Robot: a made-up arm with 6 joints. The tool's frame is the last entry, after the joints. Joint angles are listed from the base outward. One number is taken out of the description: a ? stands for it. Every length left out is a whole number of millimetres.
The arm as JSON. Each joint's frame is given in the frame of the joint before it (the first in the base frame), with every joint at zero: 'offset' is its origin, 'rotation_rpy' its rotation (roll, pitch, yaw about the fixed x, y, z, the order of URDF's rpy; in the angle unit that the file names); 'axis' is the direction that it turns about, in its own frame. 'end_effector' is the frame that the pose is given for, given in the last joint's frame.
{
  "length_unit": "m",
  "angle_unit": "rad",
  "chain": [
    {
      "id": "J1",
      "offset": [
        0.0,
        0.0,
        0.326
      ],
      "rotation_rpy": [
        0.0,
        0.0,
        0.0
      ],
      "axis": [
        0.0,
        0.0,
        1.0
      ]
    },
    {
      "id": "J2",
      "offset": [
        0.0,
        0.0,
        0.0
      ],
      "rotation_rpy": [
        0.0,
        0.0,
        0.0
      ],
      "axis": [
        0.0,
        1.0,
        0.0
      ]
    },
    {
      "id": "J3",
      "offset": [
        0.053,
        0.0,
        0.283
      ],
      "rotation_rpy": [
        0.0,
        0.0,
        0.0
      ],
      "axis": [
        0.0,
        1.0,
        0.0
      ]
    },
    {
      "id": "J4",
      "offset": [
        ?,
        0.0,
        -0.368
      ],
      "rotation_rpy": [
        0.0,
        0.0,
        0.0
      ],
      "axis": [
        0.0,
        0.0,
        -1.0
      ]
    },
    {
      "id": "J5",
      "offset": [
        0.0,
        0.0,
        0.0
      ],
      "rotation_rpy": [
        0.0,
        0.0,
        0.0
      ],
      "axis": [
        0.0,
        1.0,
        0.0
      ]
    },
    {
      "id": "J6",
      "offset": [
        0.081,
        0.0,
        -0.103
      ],
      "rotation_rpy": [
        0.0,
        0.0,
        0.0
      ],
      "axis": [
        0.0,
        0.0,
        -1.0
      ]
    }
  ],
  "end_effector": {
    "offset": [
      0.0,
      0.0,
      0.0
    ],
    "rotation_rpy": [
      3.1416,
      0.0,
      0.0
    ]
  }
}
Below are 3 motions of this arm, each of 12 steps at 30 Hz.
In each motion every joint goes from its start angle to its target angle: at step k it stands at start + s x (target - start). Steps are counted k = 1, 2, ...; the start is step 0. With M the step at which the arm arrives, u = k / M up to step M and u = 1 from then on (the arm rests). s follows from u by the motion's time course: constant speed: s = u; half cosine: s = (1 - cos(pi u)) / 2; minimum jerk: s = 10 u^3 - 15 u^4 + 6 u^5.
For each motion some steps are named. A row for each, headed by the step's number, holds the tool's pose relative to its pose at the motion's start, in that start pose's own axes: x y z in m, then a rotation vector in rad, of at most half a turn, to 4 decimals.
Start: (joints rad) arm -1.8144 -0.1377 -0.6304 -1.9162 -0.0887 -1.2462
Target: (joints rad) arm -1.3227 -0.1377 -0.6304 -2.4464 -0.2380 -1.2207
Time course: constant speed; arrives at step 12
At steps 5, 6, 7, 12:
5: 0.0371 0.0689 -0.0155 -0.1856 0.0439 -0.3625
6: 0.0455 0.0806 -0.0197 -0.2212 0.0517 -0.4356
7: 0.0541 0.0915 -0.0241 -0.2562 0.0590 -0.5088
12: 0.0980 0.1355 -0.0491 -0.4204 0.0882 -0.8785

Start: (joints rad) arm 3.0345 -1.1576 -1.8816 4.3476 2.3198 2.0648
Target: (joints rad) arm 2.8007 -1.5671 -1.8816 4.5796 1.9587 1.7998
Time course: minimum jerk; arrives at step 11
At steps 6, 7, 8, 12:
6: 0.1379 -0.0015 0.0418 0.0753 -0.1818 0.0302
7: 0.1772 0.0053 0.0500 0.1120 -0.2275 0.0463
8: 0.2092 0.0131 0.0556 0.1465 -0.2623 0.0615
12: 0.2416 0.0230 0.0605 0.1857 -0.2952 0.0788

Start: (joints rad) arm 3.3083 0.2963 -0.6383 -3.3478 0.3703 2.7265
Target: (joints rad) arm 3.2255 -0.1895 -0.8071 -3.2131 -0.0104 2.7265
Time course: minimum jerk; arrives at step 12
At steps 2, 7, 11, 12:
2: 0.0058 0.0052 -0.0028 -0.0110 0.0050 0.0050
7: 0.0990 0.0878 -0.0792 -0.1838 0.1042 0.1046
11: 0.1408 0.1224 -0.1416 -0.2630 0.1697 0.1640
12: 0.1414 0.1228 -0.1426 -0.2641 0.1708 0.1649

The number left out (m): 0.083
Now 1 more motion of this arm.
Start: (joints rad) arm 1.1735 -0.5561 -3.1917 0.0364 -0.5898 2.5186
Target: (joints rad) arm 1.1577 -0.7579 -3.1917 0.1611 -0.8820 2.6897
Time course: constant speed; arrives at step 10
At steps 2, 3, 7, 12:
2: -0.0257 -0.0191 0.0050 0.0643 -0.0755 0.0546
3: -0.0385 -0.0286 0.0069 0.0956 -0.1140 0.0820
7: -0.0882 -0.0657 0.0097 0.2149 -0.2725 0.1909
12: -0.1241 -0.0924 0.0075 0.2985 -0.3961 0.2719

